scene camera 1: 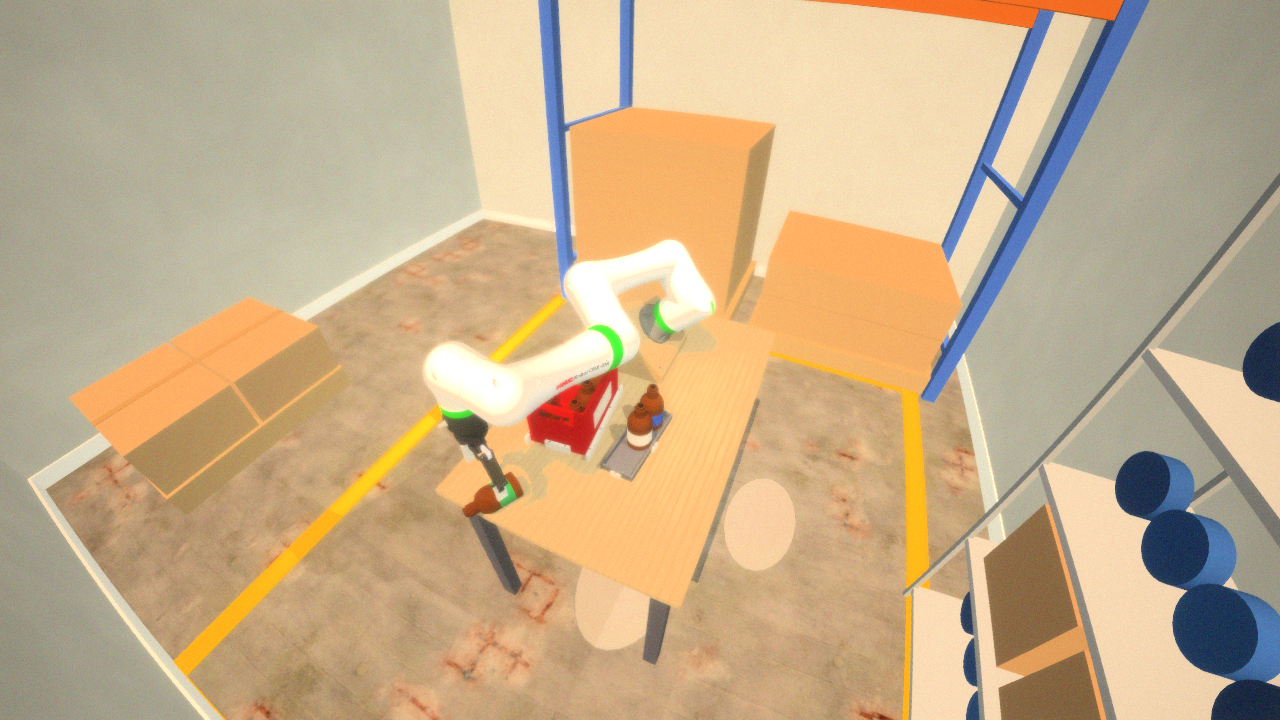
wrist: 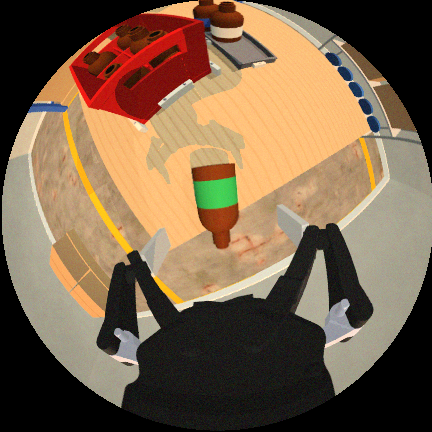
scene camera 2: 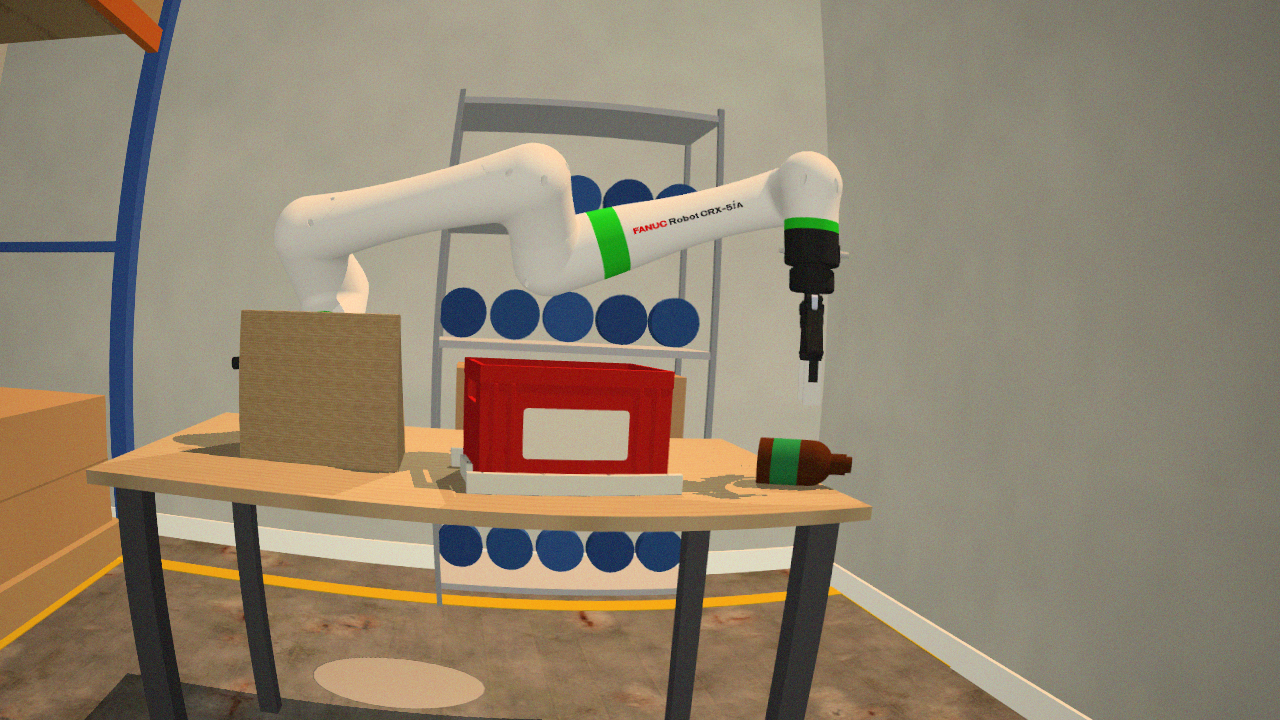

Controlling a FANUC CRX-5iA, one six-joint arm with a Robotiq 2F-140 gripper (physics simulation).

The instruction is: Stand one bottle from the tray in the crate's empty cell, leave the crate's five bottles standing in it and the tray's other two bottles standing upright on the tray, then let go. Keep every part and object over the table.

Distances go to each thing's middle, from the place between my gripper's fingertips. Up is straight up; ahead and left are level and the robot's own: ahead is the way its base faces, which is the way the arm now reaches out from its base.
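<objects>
The white-label bottle (scene camera 1: 639, 423) is 39 cm behind my hand, and also 22 cm to the left of it and 5 cm below it. As for the pale base strip (scene camera 2: 493, 483), I find it 10 cm to the right of my hand, 12 cm below it and 36 cm behind it.
</objects>
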